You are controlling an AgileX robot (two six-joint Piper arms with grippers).
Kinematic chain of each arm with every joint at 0, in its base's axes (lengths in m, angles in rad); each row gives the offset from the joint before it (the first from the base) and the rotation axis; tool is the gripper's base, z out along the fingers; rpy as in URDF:
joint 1: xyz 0 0 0.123 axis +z
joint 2: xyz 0 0 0 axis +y
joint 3: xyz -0.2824 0 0.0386 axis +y
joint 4: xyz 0.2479 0 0.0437 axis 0.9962 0 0.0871
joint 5: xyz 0 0 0 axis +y
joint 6: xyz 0.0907 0 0.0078 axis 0.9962 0 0.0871
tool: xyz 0 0 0 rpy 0 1.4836 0
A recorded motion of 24 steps. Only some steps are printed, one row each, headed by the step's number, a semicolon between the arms.
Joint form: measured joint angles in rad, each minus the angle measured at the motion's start. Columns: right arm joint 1, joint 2, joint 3, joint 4, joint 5, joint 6; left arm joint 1, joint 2, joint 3, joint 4, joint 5, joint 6.
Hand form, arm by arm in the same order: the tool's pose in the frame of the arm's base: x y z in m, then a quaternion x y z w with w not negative. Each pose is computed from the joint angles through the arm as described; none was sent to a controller.
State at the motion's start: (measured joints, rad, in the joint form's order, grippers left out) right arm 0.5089 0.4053 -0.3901 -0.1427 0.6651 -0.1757; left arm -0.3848 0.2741 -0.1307 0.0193 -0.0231 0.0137
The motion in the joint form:
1: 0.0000 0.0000 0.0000 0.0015 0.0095 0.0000; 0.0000 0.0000 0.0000 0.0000 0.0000 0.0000
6: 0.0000 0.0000 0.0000 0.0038 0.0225 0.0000; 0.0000 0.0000 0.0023 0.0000 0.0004 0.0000
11: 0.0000 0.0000 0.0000 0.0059 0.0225 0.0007; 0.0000 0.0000 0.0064 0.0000 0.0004 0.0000
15: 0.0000 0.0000 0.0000 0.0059 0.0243 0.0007; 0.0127 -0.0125 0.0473 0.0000 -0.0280 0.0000
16: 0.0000 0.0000 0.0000 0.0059 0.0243 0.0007; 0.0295 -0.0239 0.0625 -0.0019 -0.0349 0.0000
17: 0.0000 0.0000 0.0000 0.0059 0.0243 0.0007; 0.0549 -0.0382 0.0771 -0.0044 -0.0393 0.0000
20: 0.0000 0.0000 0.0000 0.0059 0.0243 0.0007; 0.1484 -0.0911 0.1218 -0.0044 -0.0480 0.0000
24: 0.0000 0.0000 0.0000 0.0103 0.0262 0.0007; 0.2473 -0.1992 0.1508 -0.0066 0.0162 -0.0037
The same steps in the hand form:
1: 0.0730 0.0315 0.2586 -0.32296 0.82219 0.01324 0.46854; 0.0752 -0.0305 0.2413 0.14920 0.70306 -0.12183 0.68455
6: 0.0724 0.0312 0.2576 -0.32317 0.82537 0.01316 0.46276; 0.0752 -0.0305 0.2405 0.14939 0.70398 -0.12166 0.68359
11: 0.0723 0.0313 0.2576 -0.32251 0.82568 0.01427 0.46263; 0.0752 -0.0305 0.2391 0.14969 0.70537 -0.12140 0.68214
15: 0.0723 0.0313 0.2575 -0.32260 0.82609 0.01412 0.46185; 0.0744 -0.0291 0.2286 0.14538 0.70627 -0.11727 0.68286
16: 0.0723 0.0313 0.2575 -0.32260 0.82609 0.01412 0.46185; 0.0737 -0.0274 0.2250 0.13857 0.70654 -0.11237 0.68481
17: 0.0723 0.0313 0.2575 -0.32260 0.82609 0.01412 0.46185; 0.0730 -0.0251 0.2215 0.12842 0.70701 -0.10471 0.68752
20: 0.0723 0.0313 0.2575 -0.32260 0.82609 0.01412 0.46185; 0.0701 -0.0170 0.2109 0.09451 0.70638 -0.07314 0.69767
24: 0.0721 0.0314 0.2573 -0.32192 0.82693 0.01595 0.46075; 0.0626 -0.0087 0.2024 0.05663 0.70516 -0.04058 0.70562

